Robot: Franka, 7 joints.
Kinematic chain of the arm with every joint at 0, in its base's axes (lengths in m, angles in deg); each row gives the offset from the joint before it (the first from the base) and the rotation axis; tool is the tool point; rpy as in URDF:
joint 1: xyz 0 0 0.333 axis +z
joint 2: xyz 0 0 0 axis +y
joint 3: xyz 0 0 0.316 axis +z
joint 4: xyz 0.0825 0 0 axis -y
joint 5: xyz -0.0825 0 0.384 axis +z
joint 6: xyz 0 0 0 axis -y
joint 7: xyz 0.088 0 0 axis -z
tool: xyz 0 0 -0.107 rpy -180 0 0
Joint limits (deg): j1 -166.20..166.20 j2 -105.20..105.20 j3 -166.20..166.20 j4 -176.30..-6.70 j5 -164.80..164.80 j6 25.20..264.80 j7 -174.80..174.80
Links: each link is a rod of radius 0.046 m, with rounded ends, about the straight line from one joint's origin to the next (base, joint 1, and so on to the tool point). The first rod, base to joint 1, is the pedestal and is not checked.
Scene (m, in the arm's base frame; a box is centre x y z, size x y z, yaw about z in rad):
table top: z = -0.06
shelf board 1: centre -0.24 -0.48 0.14 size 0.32 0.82 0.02 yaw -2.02
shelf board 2: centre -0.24 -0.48 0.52 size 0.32 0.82 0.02 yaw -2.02
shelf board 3: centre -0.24 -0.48 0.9 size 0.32 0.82 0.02 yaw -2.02
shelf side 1: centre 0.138 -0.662 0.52 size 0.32 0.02 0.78 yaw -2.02
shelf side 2: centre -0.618 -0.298 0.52 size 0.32 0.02 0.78 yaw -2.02
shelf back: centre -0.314 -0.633 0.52 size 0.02 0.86 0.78 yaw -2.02
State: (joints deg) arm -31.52 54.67 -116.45 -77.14 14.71 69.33 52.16
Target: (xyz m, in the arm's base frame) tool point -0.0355 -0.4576 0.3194
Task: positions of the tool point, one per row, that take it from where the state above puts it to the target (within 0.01 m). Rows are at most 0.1 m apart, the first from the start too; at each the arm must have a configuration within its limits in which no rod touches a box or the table.
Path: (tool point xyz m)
1: -0.0154 -0.4696 0.6827
2: 0.0464 -0.4174 0.6657
3: 0.0909 -0.3491 0.6507
4: 0.1137 -0.2735 0.6325
5: 0.1141 -0.2014 0.6067
6: 0.0964 -0.1434 0.5707
7: 0.0699 -0.1072 0.5235
8: 0.0807 -0.1553 0.4972
9: 0.0776 -0.2044 0.4587
10: 0.0649 -0.2455 0.4116
11: 0.0510 -0.2747 0.3624
12: 0.0433 -0.2940 0.3194
13: 0.0086 -0.3766 0.3172
14: -0.0355 -0.4576 0.3194

